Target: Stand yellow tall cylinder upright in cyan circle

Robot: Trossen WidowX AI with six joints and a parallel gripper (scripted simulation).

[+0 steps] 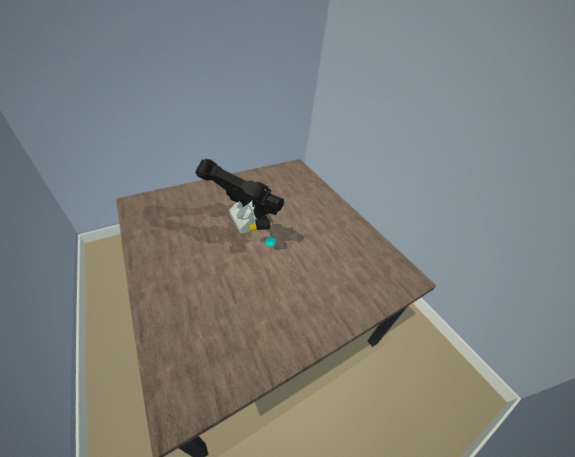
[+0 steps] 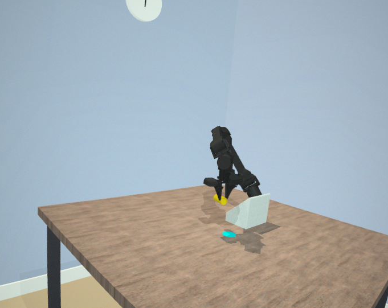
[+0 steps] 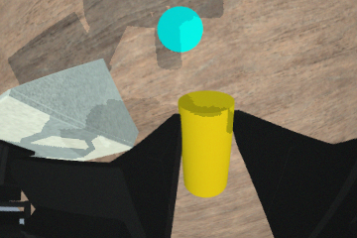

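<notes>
Now: the cyan circle 10 mm behind my gripper tip, 60 mm to the left of it and 140 mm below it. Also, from my gripper tip: yellow tall cylinder: 20 mm to the right.
</notes>
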